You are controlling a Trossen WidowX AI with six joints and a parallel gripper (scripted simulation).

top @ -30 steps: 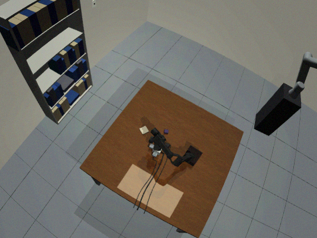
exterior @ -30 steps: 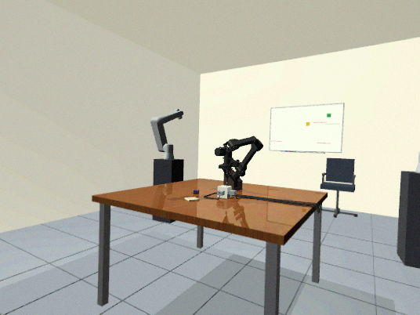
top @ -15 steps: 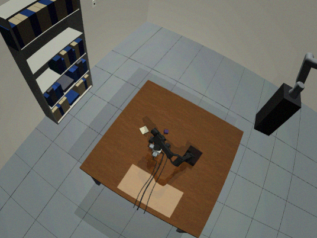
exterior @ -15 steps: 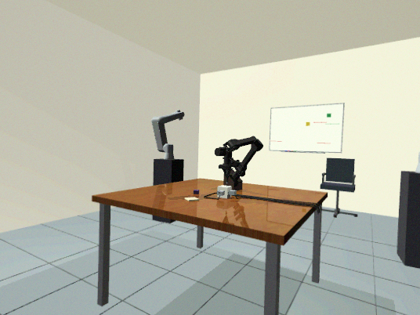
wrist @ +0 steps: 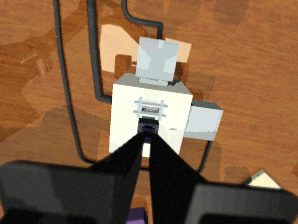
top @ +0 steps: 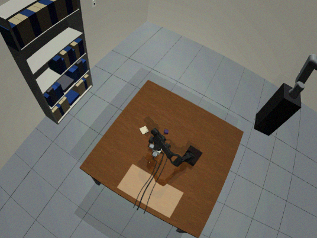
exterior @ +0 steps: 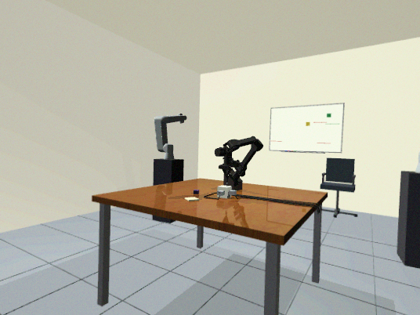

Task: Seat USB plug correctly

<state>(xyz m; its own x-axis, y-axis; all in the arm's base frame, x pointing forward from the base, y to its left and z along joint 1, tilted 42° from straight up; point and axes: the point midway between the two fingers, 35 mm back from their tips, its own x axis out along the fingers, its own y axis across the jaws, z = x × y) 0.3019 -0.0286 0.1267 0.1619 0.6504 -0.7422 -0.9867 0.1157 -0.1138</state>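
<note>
The USB plug is 2 cm below my gripper tip. Round my gripper tip: purple block 25 cm to the right, 12 cm below; note pad 21 cm ahead, 16 cm to the right, 13 cm below.
</note>
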